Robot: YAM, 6 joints.
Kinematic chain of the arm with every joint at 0, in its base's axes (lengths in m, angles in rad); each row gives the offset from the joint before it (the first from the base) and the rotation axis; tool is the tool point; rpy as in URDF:
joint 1: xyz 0 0 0.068 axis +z
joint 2: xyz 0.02 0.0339 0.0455 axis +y
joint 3: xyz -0.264 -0.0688 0 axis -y
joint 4: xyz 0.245 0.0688 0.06 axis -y
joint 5: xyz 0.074 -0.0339 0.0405 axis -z
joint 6: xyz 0.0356 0 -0.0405 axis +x
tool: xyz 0 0 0 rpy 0 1.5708 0
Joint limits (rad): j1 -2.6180..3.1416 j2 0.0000..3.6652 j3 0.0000..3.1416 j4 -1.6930..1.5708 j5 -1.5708..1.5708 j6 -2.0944..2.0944
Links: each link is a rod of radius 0.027 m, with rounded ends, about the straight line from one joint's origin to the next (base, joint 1, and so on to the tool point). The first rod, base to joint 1, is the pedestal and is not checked.
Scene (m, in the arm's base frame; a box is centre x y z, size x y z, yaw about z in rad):
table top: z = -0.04
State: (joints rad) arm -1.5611 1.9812 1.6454 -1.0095 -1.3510 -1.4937
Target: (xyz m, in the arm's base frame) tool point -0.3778 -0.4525 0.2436
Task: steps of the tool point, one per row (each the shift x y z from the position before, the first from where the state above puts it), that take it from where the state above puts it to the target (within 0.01 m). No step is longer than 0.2 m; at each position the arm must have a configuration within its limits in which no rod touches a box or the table.
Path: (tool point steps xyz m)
1: -0.1192 -0.0722 -0.0028
2: -0.1468 -0.0229 -0.0029
3: -0.1504 0.0369 -0.0025

